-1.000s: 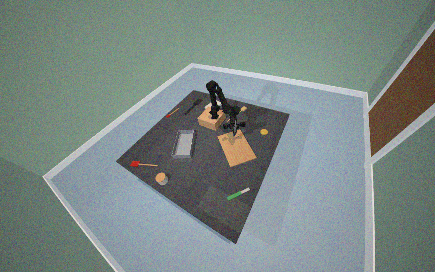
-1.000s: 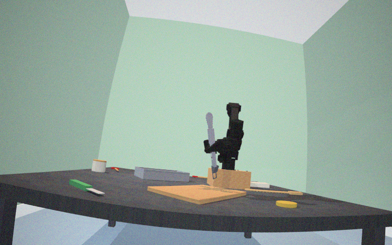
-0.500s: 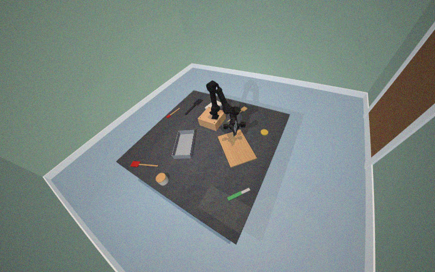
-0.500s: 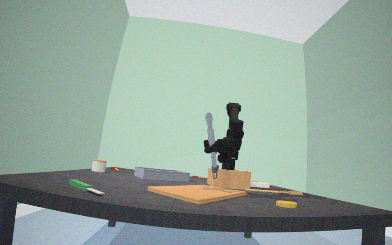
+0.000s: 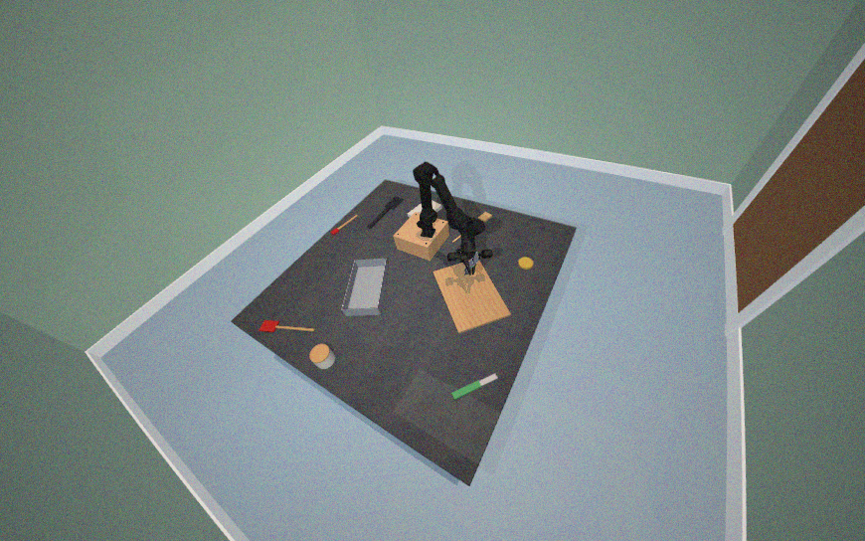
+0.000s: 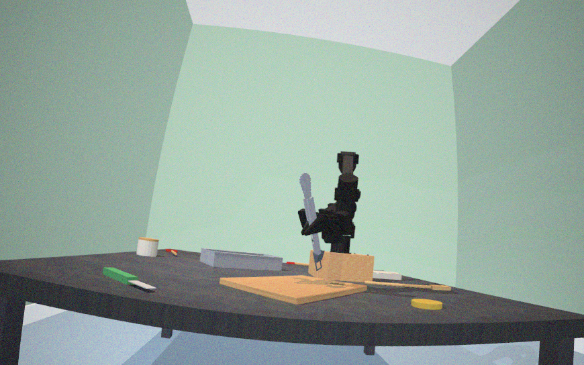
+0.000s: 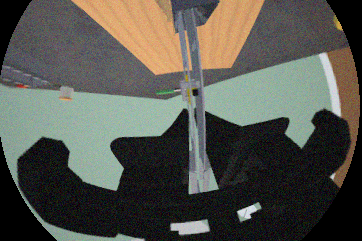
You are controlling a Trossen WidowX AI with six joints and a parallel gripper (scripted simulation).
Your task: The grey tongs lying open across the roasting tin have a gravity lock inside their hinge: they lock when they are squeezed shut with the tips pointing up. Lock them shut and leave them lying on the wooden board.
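The wooden board is 14 cm below my gripper tip, 2 cm to the right of it and 1 cm behind it. Round my gripper tip: black spatula (68 cm to the right, 51 cm behind, 15 cm below); white block (53 cm behind, 43 cm to the right, 14 cm below); grey roasting tin (50 cm to the right, 12 cm below, 9 cm ahead).
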